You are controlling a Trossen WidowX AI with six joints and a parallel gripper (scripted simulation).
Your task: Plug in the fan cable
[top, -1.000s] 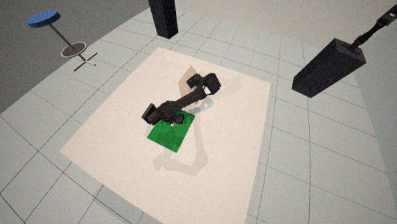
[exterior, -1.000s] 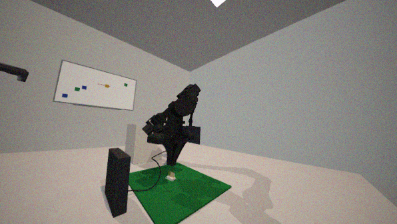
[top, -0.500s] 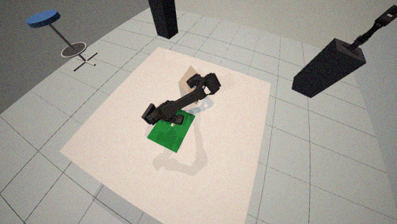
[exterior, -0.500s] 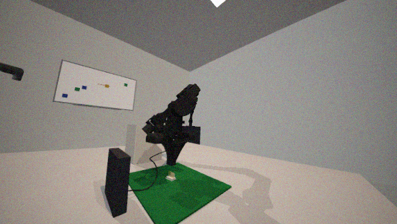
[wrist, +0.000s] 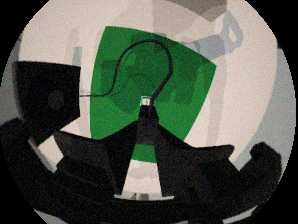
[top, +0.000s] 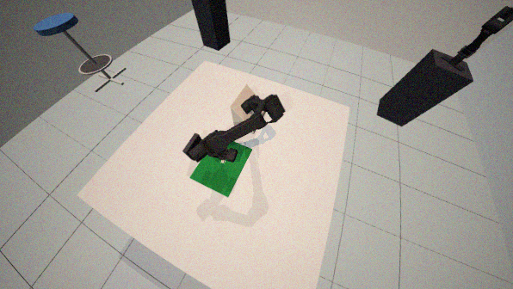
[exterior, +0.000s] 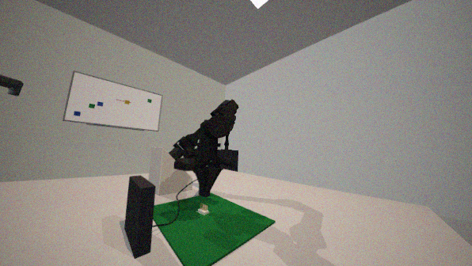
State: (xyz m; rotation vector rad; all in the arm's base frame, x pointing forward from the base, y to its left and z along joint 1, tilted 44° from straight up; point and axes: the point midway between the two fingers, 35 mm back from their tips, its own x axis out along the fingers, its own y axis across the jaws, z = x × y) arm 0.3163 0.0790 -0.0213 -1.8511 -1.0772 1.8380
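My gripper tip is now 6 cm above the pale four-pin header and 1 cm past it. Also, from my gripper tip: black plug: 1 cm behind, 1 cm above; black fan: 16 cm to the right, 3 cm ahead, 1 cm below; green board: 8 cm below, 1 cm ahead.
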